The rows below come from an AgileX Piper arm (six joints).
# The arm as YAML. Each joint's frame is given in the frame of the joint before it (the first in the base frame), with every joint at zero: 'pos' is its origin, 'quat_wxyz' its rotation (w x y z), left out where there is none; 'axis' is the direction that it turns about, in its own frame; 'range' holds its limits. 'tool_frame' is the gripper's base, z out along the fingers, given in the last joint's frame.
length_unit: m
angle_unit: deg
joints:
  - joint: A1
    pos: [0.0, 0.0, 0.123]
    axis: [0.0, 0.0, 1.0]
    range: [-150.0, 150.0]
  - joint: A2
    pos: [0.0, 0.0, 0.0]
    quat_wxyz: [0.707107, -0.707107, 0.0, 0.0]
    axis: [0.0, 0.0, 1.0]
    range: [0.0, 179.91]
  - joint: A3
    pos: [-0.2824, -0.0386, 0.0]
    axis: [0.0, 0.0, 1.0]
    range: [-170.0, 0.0]
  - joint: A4
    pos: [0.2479, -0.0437, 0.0]
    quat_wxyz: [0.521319, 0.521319, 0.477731, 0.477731]
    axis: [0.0, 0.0, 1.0]
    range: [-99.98, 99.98]
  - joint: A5
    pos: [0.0, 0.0, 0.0]
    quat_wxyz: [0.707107, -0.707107, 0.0, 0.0]
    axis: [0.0, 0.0, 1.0]
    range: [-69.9, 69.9]
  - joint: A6
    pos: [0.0, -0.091, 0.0]
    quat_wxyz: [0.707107, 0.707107, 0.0, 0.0]
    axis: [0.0, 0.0, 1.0]
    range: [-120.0, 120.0]
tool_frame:
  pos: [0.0, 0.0, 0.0]
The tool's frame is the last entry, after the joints.
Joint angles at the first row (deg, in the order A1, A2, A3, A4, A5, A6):
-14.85, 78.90, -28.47, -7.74, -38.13, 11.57
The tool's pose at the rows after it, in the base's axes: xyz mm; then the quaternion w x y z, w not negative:
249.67 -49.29 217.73 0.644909 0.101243 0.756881 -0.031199
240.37 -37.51 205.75 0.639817 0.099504 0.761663 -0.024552
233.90 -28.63 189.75 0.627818 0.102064 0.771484 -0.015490
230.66 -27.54 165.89 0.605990 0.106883 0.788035 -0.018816
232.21 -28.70 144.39 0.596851 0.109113 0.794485 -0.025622
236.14 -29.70 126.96 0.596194 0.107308 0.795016 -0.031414
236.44 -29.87 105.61 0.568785 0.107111 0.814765 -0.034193
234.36 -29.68 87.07 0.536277 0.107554 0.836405 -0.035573
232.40 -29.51 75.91 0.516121 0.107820 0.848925 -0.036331
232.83 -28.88 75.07 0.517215 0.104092 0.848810 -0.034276
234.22 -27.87 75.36 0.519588 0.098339 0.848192 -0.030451
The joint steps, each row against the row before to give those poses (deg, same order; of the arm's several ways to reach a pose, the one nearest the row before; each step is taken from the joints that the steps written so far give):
3.26, 0.00, 3.51, 5.87, -1.26, -5.48
3.17, 0.00, 3.49, 3.66, -2.69, -1.95
2.64, 1.82, 2.97, 2.58, -3.02, -0.44
0.60, 5.10, 2.43, 1.12, -4.39, -0.18
0.05, 6.81, 1.14, 0.45, -6.66, 0.00
0.00, 6.61, 0.10, 0.06, -6.62, 0.00
0.00, 5.85, 0.00, 0.01, -1.99, 0.00
0.00, 4.48, 0.00, 0.00, 0.00, -0.02
0.00, 2.72, 0.00, 0.00, 0.00, 0.00
0.00, 0.38, -0.06, -0.49, -0.46, 0.00
0.00, 0.06, -0.22, -0.79, -0.12, 0.00

